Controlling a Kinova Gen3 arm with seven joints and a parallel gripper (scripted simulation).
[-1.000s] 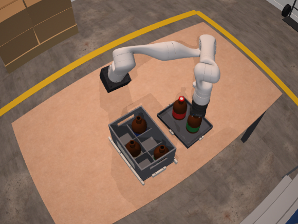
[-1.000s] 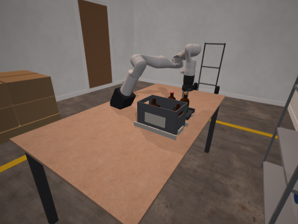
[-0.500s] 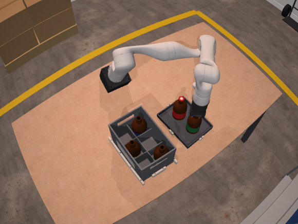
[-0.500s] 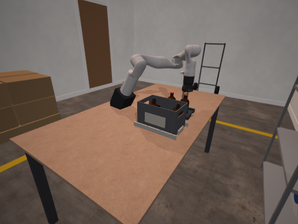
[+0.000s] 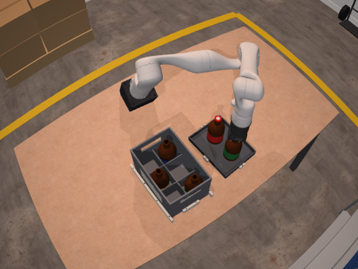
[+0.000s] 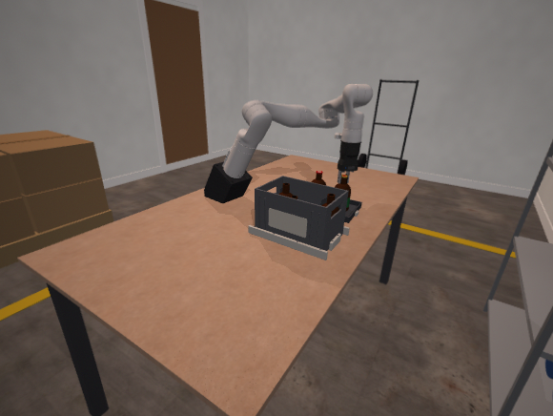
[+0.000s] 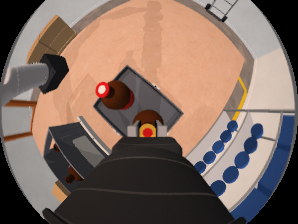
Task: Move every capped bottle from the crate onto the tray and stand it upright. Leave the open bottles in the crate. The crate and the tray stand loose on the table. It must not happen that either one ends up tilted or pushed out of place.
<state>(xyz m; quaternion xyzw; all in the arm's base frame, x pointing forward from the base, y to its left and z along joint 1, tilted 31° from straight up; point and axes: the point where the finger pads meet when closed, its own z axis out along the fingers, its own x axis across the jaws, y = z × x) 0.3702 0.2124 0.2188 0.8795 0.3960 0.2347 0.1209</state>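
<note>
Right now my hand is 110 mm past the bottle, 20 mm to the left of it and 60 mm above it. From my hand the other things lie so: dark tray (50 mm behind, 10 mm to the right, 130 mm below); then dark grey crate (30 mm behind, 290 mm to the right, 60 mm below).
</note>
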